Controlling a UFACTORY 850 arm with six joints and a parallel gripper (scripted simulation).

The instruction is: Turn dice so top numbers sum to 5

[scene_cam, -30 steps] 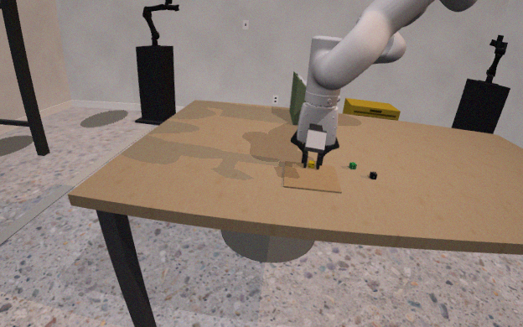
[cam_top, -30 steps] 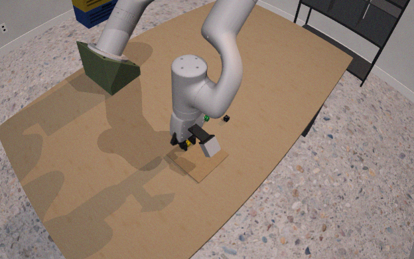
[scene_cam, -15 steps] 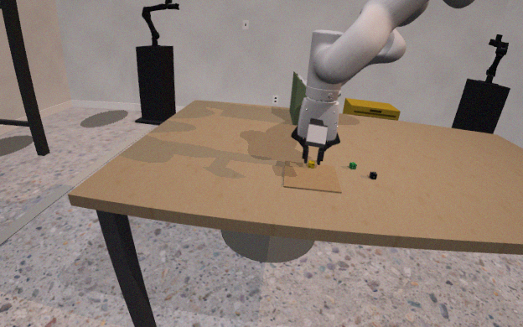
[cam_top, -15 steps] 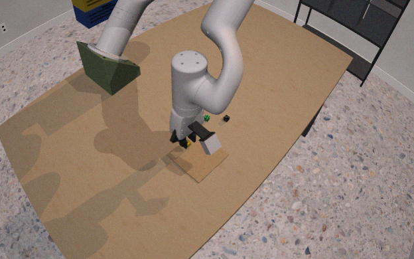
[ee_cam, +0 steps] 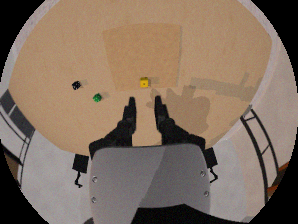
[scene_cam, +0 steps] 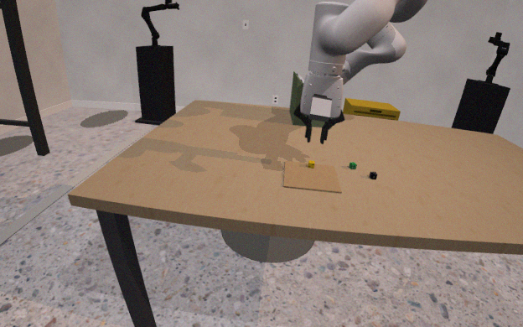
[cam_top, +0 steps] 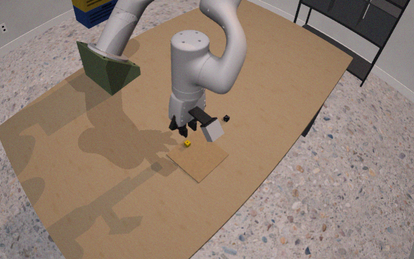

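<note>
My hand is 17 cm to the right of the black die, 9 cm above it and 1 cm short of it. The rest, counted from my hand: green die (12 cm to the left, 9 cm below, 4 cm behind); then tan mat (10 cm below, 5 cm ahead); then yellow die (9 cm below).
</note>
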